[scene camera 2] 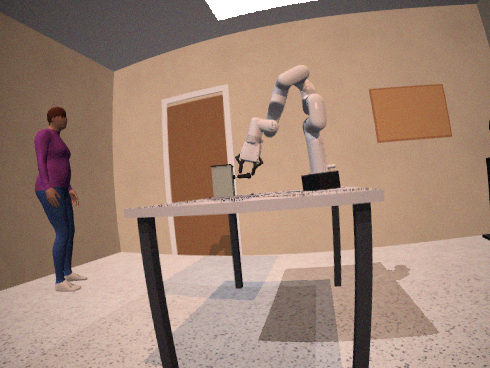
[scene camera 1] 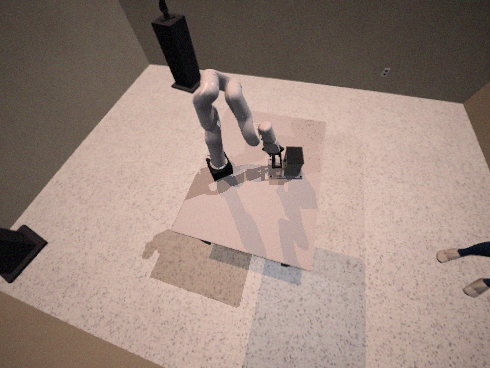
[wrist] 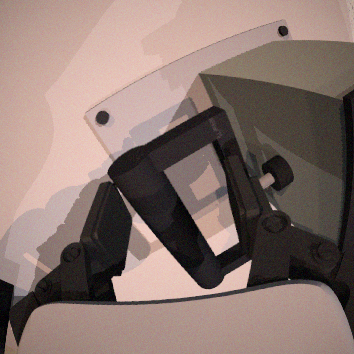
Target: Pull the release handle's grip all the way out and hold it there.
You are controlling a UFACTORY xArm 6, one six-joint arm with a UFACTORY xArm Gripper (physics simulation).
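Note:
The release handle's black grip [wrist: 167,220] [scene camera 2: 243,176] is a round bar on a rectangular black frame, beside the grey-green box [scene camera 1: 294,161] [scene camera 2: 222,182] [wrist: 300,115]. In the wrist view a short light rod with a black knob [wrist: 279,173] shows between the frame and the box. My gripper [scene camera 1: 276,159] [scene camera 2: 247,173] [wrist: 172,189] is open and holds nothing. Its fingers stand on either side of the grip bar: one on the bar's outer side, the other over the frame's box side. Whether a finger touches the handle I cannot tell.
The box stands on a pale base plate [wrist: 150,97] with dark bolts, on the table [scene camera 1: 245,210] [scene camera 2: 280,199]. My arm's black base [scene camera 1: 220,172] [scene camera 2: 320,180] is on the same table. A person [scene camera 2: 54,160] stands beyond the table. A dark pillar [scene camera 1: 177,52] stands on the floor behind the arm.

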